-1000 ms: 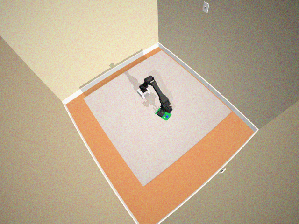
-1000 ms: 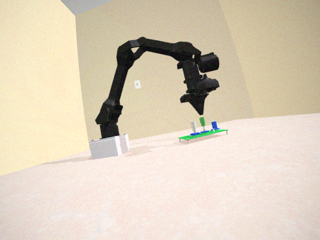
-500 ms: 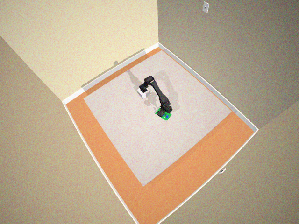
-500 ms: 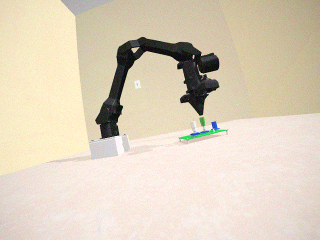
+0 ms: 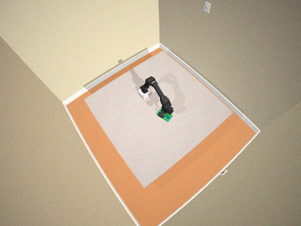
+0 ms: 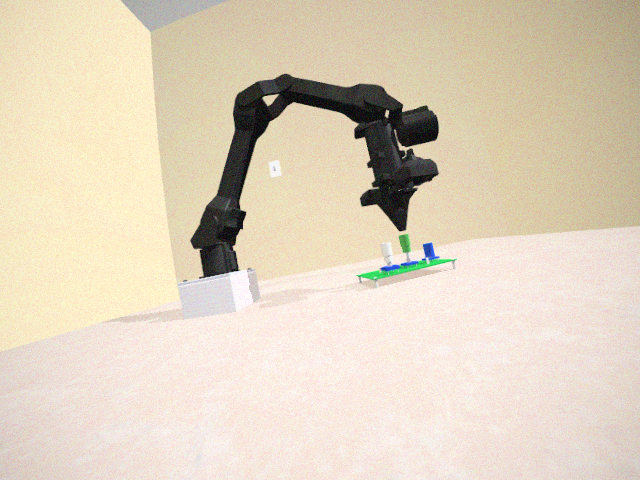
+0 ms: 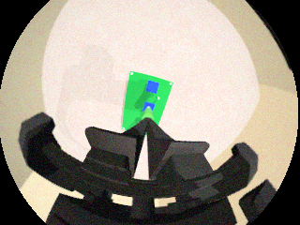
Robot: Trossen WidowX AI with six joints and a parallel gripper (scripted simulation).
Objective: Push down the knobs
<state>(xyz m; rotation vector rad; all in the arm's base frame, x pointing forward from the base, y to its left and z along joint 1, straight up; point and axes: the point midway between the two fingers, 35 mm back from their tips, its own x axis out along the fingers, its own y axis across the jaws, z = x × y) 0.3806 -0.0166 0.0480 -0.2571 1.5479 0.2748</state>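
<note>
Right now my gripper tip is 30 mm above the green knob. The rest, counted from my gripper tip: white knob (40 mm behind, 30 mm to the right, 30 mm below).
</note>
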